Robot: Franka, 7 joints.
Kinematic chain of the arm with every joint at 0, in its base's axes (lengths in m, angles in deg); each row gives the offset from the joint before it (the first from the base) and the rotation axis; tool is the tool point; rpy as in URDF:
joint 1: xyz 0 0 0.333 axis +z
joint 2: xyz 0 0 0 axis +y
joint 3: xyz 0 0 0.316 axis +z
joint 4: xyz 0.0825 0 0 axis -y
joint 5: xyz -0.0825 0 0.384 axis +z
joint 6: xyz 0 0 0 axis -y
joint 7: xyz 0.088 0 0 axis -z
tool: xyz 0 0 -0.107 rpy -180 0 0
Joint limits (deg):
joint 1: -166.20..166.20
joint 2: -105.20..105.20
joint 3: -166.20..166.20
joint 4: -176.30..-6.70
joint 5: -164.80..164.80
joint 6: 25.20..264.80
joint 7: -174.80..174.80
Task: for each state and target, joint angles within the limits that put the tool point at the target. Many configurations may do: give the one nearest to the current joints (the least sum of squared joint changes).
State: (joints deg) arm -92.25 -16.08 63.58 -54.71 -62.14 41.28 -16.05
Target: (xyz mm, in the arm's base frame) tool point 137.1 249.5 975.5
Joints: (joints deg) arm -79.22 -39.86 61.73 -36.17 -68.62 44.84 -16.05
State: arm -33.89 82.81 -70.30 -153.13 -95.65 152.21 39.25
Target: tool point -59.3 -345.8 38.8
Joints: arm -17.70 70.57 -55.00 -143.49 -95.00 157.93 39.25
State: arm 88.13 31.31 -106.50 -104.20 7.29 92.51 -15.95
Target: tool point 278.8 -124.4 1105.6
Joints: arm 77.69 16.78 -133.79 -44.91 5.90 128.50 -15.95
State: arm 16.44 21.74 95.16 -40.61 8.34 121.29 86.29
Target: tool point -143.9 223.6 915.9
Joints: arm 16.27 44.31 147.36 -78.96 15.86 76.43 86.29
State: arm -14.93 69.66 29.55 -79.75 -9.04 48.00 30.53
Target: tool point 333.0 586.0 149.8
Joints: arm 26.63 74.77 50.28 -61.66 -4.55 77.60 30.53
